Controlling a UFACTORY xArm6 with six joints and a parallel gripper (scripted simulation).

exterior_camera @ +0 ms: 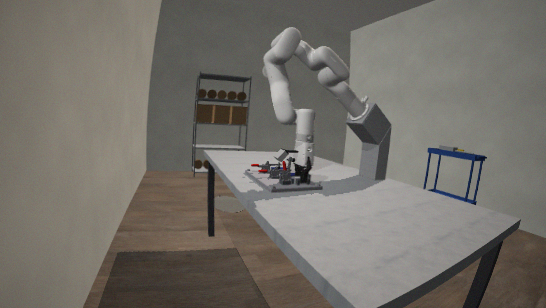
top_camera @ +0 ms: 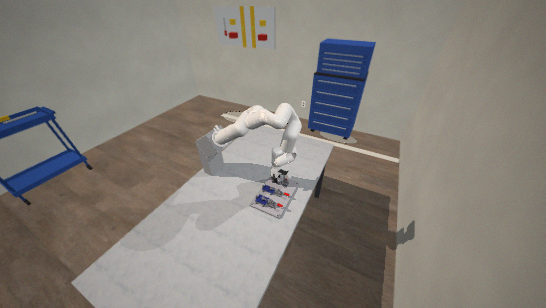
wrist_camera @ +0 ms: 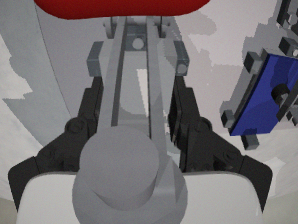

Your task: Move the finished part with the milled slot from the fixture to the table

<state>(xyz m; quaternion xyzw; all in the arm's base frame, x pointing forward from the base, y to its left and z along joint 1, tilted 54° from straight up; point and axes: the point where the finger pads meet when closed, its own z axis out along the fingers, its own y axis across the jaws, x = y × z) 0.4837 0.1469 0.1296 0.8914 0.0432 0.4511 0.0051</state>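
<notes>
My hand is 60 mm short of the grey fixture plate, 100 mm to the left of it and 30 mm above it. Also, from my hand: finished grey part: 10 mm behind, 10 mm below.
</notes>
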